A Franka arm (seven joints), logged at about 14 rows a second.
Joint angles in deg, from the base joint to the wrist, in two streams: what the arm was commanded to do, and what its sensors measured. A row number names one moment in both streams.
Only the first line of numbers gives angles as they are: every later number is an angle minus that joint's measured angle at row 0.
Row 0, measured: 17.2, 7.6, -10.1, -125.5, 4.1, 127.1, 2.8
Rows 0 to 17, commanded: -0.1, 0.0, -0.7, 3.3, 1.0, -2.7, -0.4; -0.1, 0.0, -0.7, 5.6, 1.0, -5.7, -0.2; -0.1, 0.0, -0.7, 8.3, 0.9, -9.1, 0.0; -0.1, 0.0, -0.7, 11.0, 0.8, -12.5, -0.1; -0.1, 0.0, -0.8, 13.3, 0.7, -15.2, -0.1; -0.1, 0.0, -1.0, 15.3, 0.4, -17.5, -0.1; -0.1, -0.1, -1.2, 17.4, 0.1, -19.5, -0.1; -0.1, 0.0, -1.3, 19.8, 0.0, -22.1, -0.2; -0.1, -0.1, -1.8, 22.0, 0.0, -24.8, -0.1; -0.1, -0.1, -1.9, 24.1, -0.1, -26.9, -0.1; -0.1, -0.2, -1.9, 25.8, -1.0, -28.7, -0.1; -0.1, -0.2, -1.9, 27.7, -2.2, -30.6, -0.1; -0.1, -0.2, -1.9, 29.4, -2.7, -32.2, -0.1; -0.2, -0.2, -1.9, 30.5, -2.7, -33.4, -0.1; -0.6, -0.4, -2.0, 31.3, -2.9, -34.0, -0.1; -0.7, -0.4, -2.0, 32.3, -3.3, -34.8, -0.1; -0.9, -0.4, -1.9, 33.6, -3.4, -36.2, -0.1; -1.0, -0.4, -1.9, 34.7, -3.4, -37.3, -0.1
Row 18, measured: -0.3, -0.6, -2.2, 31.8, -2.7, -34.3, 0.0
